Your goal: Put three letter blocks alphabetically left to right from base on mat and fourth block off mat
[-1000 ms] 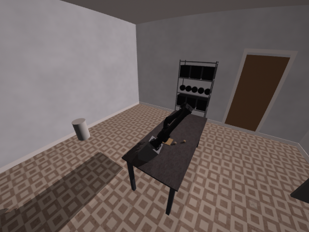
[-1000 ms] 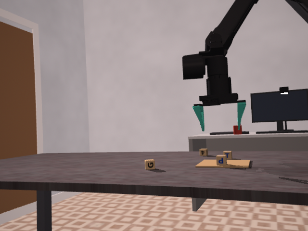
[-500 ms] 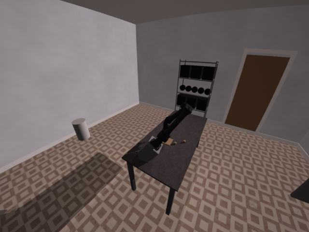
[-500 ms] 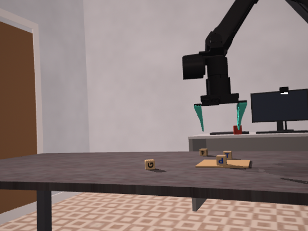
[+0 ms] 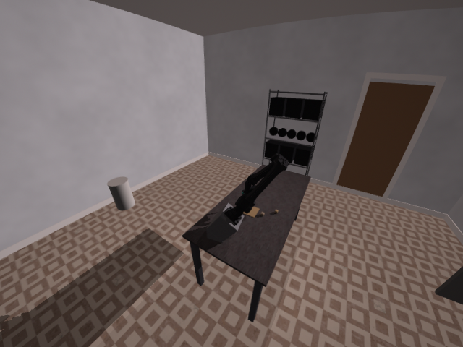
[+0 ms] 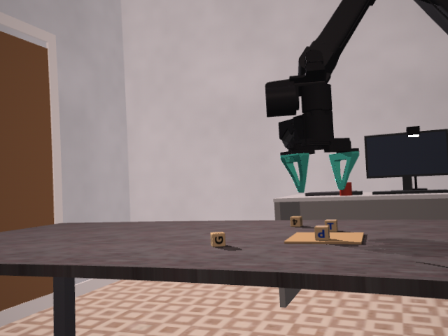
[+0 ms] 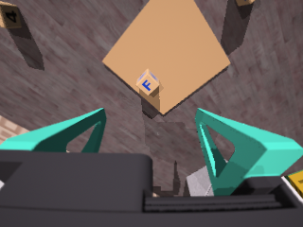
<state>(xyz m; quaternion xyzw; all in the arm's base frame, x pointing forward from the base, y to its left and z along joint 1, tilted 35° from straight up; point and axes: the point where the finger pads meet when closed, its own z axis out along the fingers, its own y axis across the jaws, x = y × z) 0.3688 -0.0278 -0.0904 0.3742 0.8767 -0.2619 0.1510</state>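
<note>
The mat is 100 mm below my hand and 40 mm to the right of it. From my hand the other things lie so: block 160 mm to the right, 90 mm below.
</note>
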